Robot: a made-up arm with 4 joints.
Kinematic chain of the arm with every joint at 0, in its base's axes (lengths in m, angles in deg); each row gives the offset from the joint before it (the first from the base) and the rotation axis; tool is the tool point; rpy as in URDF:
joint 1: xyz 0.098 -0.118 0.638 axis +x
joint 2: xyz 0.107 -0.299 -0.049 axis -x
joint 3: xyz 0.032 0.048 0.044 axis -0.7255 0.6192 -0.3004
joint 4: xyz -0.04 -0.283 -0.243 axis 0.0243 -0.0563 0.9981
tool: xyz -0.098 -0.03 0.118 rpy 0 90 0
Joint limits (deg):
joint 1: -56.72..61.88
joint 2: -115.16..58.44
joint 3: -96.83..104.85
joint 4: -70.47..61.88
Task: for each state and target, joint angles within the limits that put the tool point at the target. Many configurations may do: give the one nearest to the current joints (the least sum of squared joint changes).
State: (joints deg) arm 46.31 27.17 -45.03 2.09
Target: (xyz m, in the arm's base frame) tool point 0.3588 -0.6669 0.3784
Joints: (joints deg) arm 9.31 47.40 -59.33 18.18
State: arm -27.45 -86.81 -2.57 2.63
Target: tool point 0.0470 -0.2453 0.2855
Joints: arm 18.42 -115.16 21.97 -7.26
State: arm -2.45 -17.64 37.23 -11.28
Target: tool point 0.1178 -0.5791 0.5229
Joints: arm -15.38 -31.41 -4.47 -37.58
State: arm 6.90 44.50 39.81 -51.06
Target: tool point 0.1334 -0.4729 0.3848
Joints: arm 42.75 58.18 4.73 -70.47
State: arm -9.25 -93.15 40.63 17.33
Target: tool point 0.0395 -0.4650 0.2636
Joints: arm 5.52 -100.44 35.35 16.73
